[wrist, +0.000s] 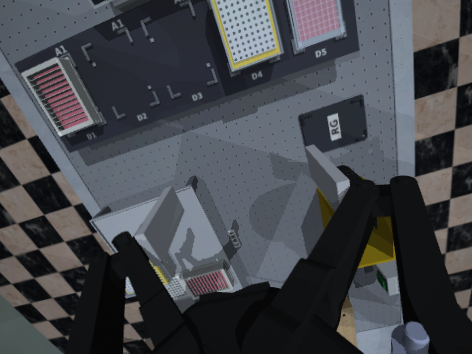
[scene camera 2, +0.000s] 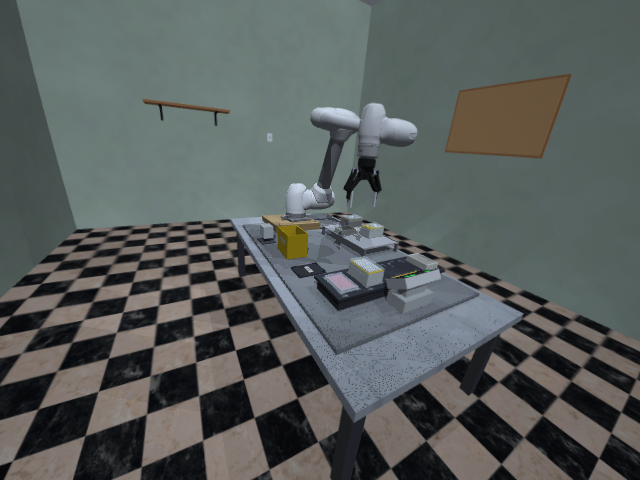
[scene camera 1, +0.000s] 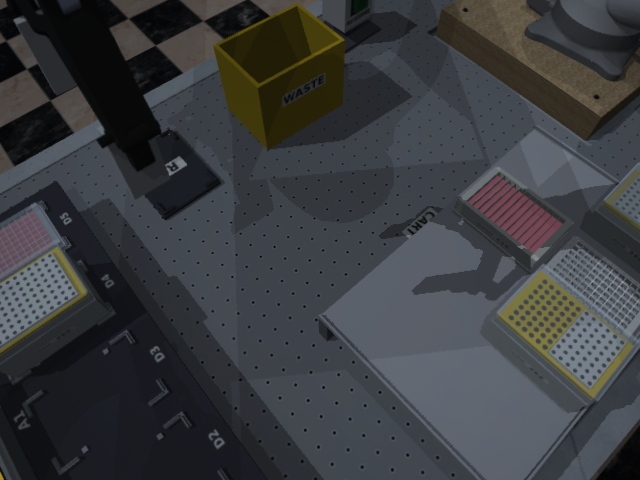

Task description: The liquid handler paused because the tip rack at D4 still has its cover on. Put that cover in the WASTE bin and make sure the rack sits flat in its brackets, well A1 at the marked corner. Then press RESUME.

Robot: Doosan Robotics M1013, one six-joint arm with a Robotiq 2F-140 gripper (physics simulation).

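Places are measured from the arm's base along level axes (x down, y left, z ahead), in centimetres.
Pixels of known places: gripper, between the fingertips: [wrist: 240, 181] [scene camera 2: 360, 206] [scene camera 1: 108, 132]; arm's base, origin of its link: [scene camera 2: 295, 218] [scene camera 1: 587, 36].
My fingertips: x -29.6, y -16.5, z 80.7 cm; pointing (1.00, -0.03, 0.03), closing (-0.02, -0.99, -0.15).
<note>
For each thing: its top centre in the pictures, then the offset to it from my fingertips. "pt": a spot on its surface instead. Level surfaces: height alone.
- tip rack, centre of its top: [scene camera 1: 19, 297] [wrist: 245, 17] [scene camera 2: 366, 263] dx +20.2, dy -8.8, dz +15.6 cm
- dark deck, height of its surface: dx +27.3 cm
- yellow WASTE bin, centre of its top: [scene camera 1: 279, 42] [wrist: 368, 239] [scene camera 2: 292, 230] dx +19.8, dy -15.5, dz -33.3 cm
- RESUME box, centre of its top: [wrist: 399, 284] [scene camera 2: 266, 225] dx +22.8, dy -20.5, dz -55.7 cm
- black RG pad, centre of its top: [scene camera 1: 166, 168] [wrist: 335, 127] [scene camera 2: 308, 268] dx +31.9, dy -19.6, dz -10.7 cm
- pink-topped plate, centre of its top: [scene camera 1: 5, 247] [scene camera 2: 341, 280] dx +25.8, dy -21.0, dz +13.8 cm
- pink-striped rack, centre of its top: [wrist: 58, 99] [scene camera 2: 422, 258] dx +24.1, dy +28.1, dz +21.0 cm
- raised cart shelf, a spot on its surface: [scene camera 1: 403, 372] pt dx +27.3, dy +27.8, dz -8.3 cm
The tip rack [scene camera 1: 38, 294] [scene camera 2: 366, 267] [wrist: 246, 32], white-topped with a yellow rim, sits at D4 on the dark deck [scene camera 1: 108, 413] [wrist: 145, 75]. It looks level; a thin clear edge shows around its top, but the cover's outline is hard to make out. Its A1 corner cannot be told. The yellow WASTE bin [scene camera 1: 248, 103] [scene camera 2: 292, 242] [wrist: 380, 252] stands open-topped. The RESUME box [scene camera 1: 338, 12] [scene camera 2: 266, 230] [wrist: 392, 280] stands behind it, with a green face. My gripper [scene camera 2: 362, 202] [wrist: 240, 181] is open and empty, high above the table; part of it shows at upper left in scene camera 1.
A black RG pad [scene camera 1: 180, 191] [scene camera 2: 299, 270] [wrist: 352, 110] lies between deck and bin. A pink-topped plate [scene camera 1: 25, 240] [scene camera 2: 341, 282] [wrist: 317, 20] sits at D5. A pink-striped rack [wrist: 60, 100] sits at D1. The raised cart shelf [scene camera 1: 403, 372] [wrist: 117, 217] bears several racks.
</note>
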